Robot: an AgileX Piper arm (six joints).
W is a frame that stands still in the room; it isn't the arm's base.
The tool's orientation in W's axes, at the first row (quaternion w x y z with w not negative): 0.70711 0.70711 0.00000 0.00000
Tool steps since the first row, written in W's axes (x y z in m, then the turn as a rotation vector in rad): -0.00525 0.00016 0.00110 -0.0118 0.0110 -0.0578; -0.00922 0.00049 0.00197 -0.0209 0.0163 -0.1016; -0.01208 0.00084 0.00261 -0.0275 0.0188 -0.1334; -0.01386 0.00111 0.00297 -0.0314 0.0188 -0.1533; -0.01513 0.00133 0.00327 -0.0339 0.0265 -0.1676
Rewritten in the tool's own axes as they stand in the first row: -0.00525 0.00110 -0.00016 -0.0118 -0.0578 -0.0110; -0.00922 0.00197 -0.00049 -0.0209 -0.1016 -0.0163; -0.01208 0.00261 -0.00084 -0.0275 -0.1334 -0.0188; -0.01386 0.00297 -0.00111 -0.0314 -0.1533 -0.0188; -0.01513 0.00327 -0.00133 -0.0339 -0.1676 -0.0265
